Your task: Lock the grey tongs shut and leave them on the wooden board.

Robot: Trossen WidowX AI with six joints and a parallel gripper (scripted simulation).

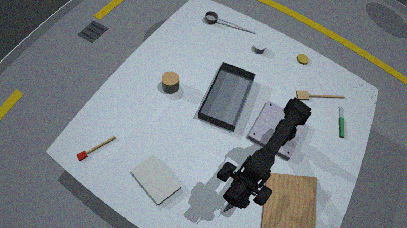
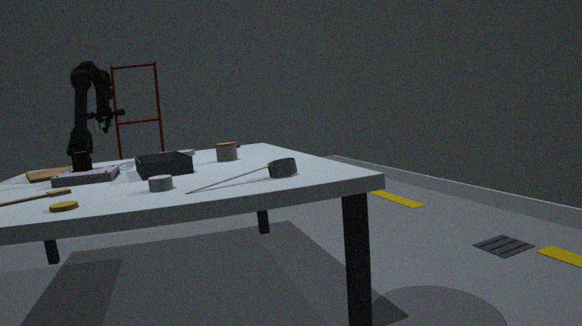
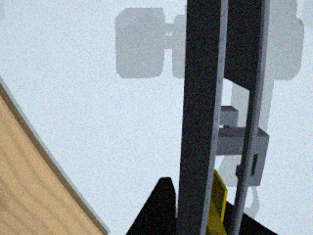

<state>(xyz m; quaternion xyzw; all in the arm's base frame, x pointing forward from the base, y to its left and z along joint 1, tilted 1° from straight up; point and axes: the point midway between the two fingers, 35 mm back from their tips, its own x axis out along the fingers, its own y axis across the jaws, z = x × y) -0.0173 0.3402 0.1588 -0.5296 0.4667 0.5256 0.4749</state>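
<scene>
The yellow slider is 40 mm above my gripper tip and 20 mm to the left of it. From my gripper tip the other things lie so: pale slab: 280 mm ahead, 160 mm to the left, 140 mm below; then wooden board: 240 mm behind, 150 mm below, 100 mm to the right; then roasting tin: 340 mm to the right, 330 mm ahead, 130 mm below.
</scene>
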